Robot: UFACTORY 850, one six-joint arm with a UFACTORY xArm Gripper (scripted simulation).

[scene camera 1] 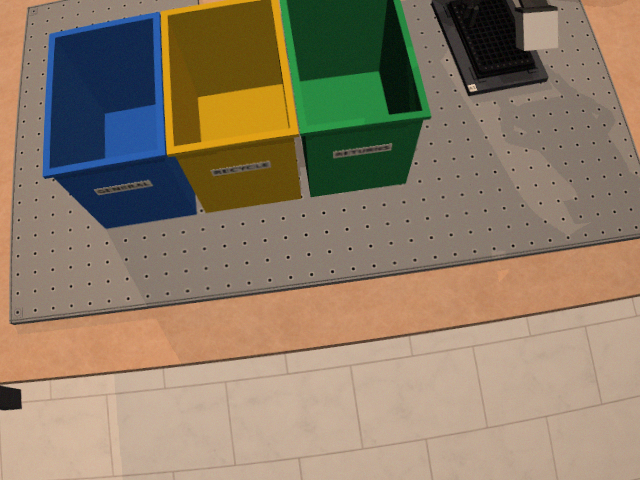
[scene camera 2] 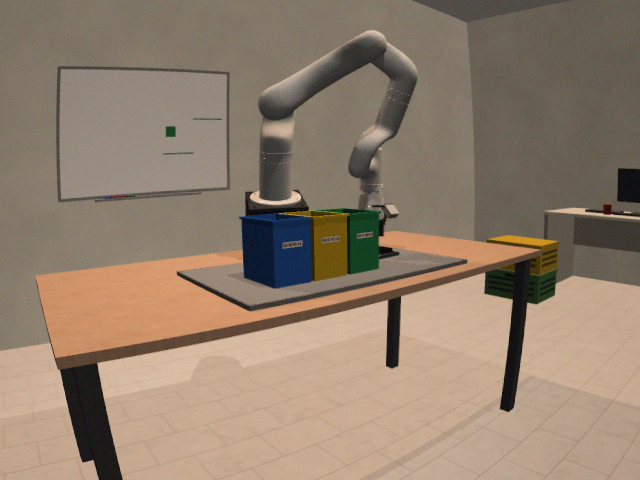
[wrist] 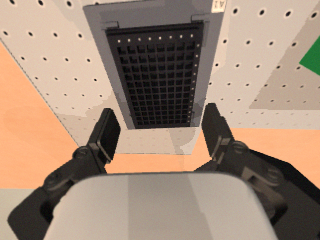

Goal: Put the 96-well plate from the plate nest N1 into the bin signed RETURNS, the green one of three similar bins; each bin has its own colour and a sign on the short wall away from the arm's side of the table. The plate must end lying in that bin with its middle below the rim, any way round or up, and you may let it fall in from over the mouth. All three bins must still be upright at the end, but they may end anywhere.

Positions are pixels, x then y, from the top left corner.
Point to a green returns bin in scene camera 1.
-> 360, 68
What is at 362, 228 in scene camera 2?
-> A green returns bin.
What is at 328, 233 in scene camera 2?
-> A yellow recycle bin.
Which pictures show the yellow recycle bin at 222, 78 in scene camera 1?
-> Scene camera 1 and scene camera 2 only.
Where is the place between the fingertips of my gripper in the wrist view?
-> At 159, 116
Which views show the blue general bin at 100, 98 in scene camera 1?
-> Scene camera 1 and scene camera 2 only.
